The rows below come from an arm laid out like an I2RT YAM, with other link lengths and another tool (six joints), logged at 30 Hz.
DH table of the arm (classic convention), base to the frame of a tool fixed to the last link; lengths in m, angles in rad. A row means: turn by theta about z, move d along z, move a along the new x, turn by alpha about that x. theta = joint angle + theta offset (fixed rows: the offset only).
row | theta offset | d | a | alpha
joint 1 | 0.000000 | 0.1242 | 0.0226 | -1.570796
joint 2 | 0.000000 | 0.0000 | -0.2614 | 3.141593
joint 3 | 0.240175 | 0.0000 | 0.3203 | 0.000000
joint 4 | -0.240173 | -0.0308 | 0.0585 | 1.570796
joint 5 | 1.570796 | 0.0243 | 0.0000 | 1.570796
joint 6 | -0.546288 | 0.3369 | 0.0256 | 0.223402
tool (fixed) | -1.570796 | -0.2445 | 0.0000 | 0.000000
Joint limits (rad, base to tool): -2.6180..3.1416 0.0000..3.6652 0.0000..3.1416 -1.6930..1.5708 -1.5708..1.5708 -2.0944..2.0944
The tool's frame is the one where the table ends.
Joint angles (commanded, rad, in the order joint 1, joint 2, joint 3, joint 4, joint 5, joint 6), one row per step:
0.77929 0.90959 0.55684 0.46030 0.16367 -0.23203
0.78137 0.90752 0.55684 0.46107 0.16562 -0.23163
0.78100 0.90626 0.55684 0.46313 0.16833 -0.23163
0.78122 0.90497 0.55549 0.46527 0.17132 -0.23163
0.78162 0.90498 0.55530 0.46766 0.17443 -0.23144
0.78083 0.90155 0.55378 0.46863 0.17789 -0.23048
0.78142 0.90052 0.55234 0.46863 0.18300 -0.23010
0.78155 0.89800 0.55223 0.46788 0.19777 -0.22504
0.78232 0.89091 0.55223 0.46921 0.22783 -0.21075
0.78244 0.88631 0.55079 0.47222 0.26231 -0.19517
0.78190 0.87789 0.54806 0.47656 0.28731 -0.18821
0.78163 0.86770 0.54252 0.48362 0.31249 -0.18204
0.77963 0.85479 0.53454 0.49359 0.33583 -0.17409
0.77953 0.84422 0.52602 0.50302 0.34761 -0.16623
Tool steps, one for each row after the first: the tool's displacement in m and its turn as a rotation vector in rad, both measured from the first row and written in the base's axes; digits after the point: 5 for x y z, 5 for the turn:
-0.00060 0.00015 0.00072 0.00247 -0.00164 0.00018
-0.00058 -0.00034 0.00139 0.00502 -0.00379 -0.00288
-0.00074 -0.00077 0.00145 0.00673 -0.00503 -0.00563
-0.00075 -0.00097 0.00168 0.00868 -0.00622 -0.00830
-0.00096 -0.00194 0.00208 0.01178 -0.00744 -0.01241
-0.00120 -0.00252 0.00166 0.01221 -0.00653 -0.01686
-0.00141 -0.00431 0.00185 0.01876 -0.00368 -0.03083
-0.00216 -0.00786 0.00312 0.03922 0.00070 -0.05820
-0.00264 -0.01180 0.00306 0.05993 0.00742 -0.09036
-0.00347 -0.01546 0.00426 0.07569 0.00610 -0.11461
-0.00466 -0.01933 0.00505 0.09231 0.00333 -0.13871
-0.00591 -0.02368 0.00577 0.11294 -0.00080 -0.16225
-0.00724 -0.02603 0.00561 0.12979 -0.00346 -0.17245

